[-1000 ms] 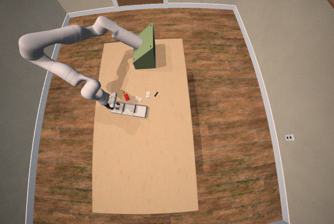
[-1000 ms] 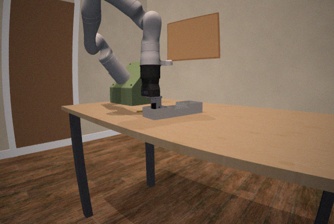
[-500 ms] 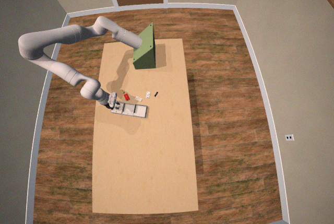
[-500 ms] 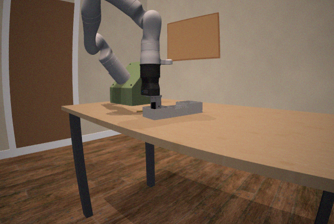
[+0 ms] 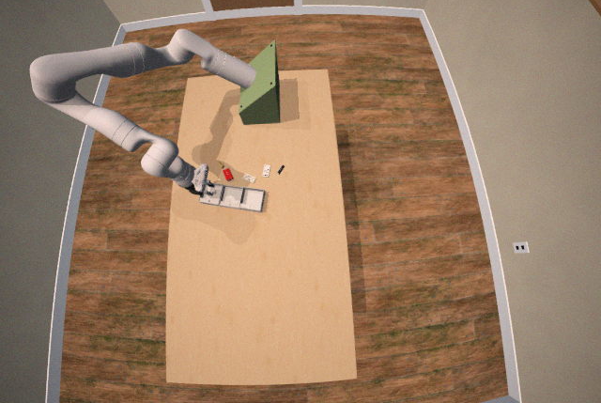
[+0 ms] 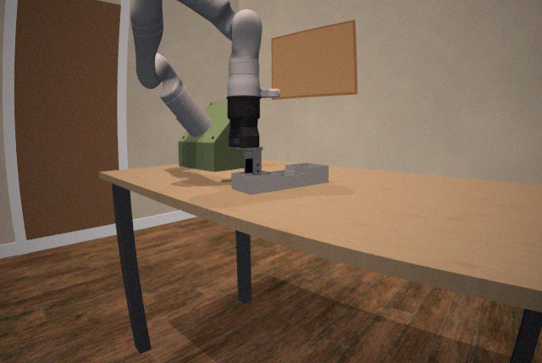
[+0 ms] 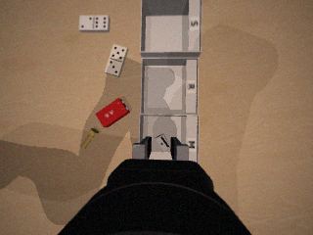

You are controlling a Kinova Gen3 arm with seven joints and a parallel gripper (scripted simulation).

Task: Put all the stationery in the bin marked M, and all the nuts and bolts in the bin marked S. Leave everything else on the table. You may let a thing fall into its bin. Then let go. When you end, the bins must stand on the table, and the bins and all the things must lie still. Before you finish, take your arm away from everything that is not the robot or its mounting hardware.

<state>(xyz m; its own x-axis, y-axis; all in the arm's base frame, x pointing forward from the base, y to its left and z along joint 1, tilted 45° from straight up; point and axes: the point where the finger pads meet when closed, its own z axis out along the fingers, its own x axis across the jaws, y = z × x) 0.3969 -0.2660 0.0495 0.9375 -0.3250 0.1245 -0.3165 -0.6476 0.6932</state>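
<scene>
Now: hand 40 mm above the grey piece. Round my hand: yellow piece (110 mm behind, 50 mm below, 40 mm to the left); then red piece (70 mm to the left, 50 mm below, 50 mm behind); then white block (230 mm to the left, 50 mm below, 50 mm behind).
</scene>
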